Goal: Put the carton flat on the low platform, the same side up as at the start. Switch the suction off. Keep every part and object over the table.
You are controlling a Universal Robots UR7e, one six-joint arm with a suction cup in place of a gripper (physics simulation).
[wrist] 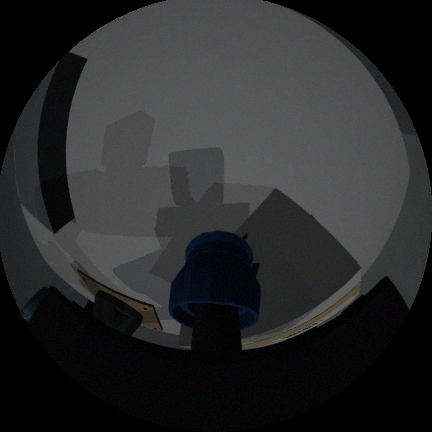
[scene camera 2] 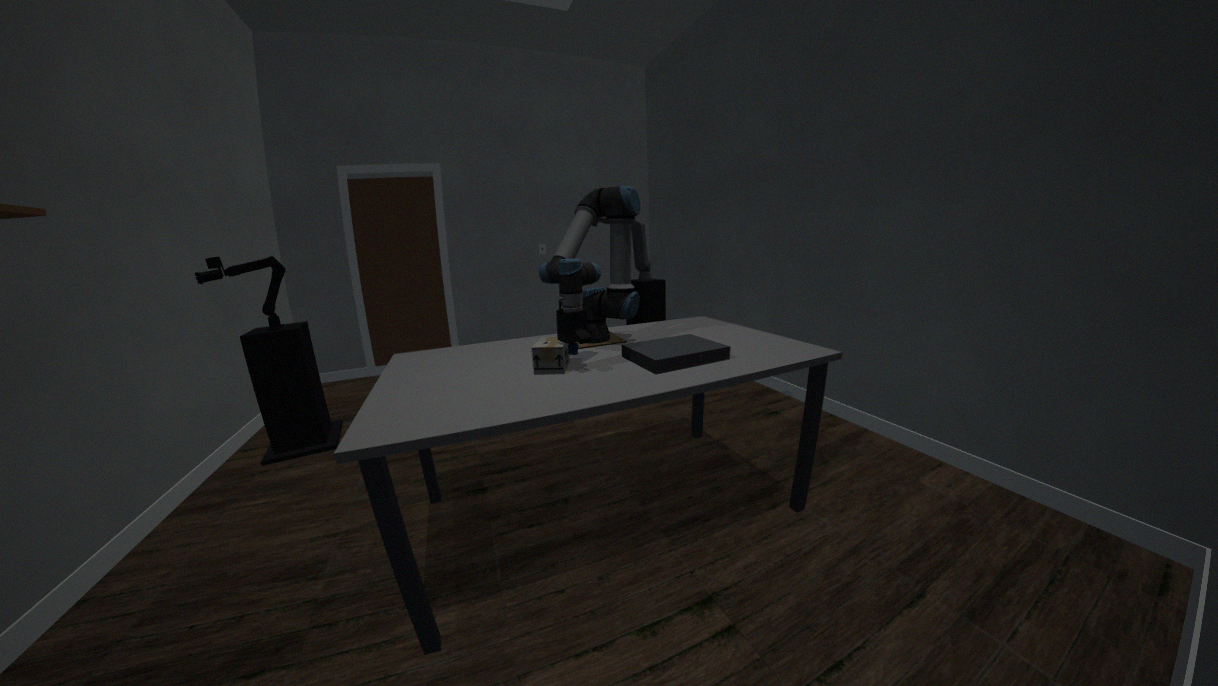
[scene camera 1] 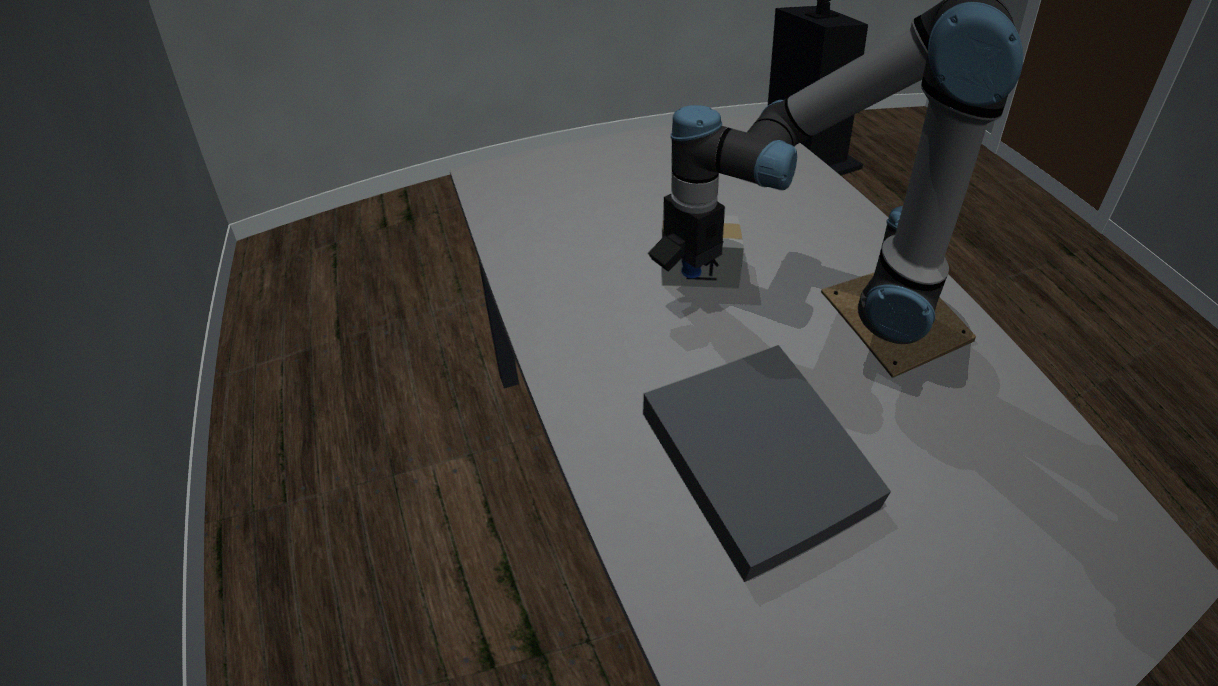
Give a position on my suction cup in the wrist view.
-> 217, 269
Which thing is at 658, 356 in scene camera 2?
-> A low platform.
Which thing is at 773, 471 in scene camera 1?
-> A low platform.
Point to a carton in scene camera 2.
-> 550, 356
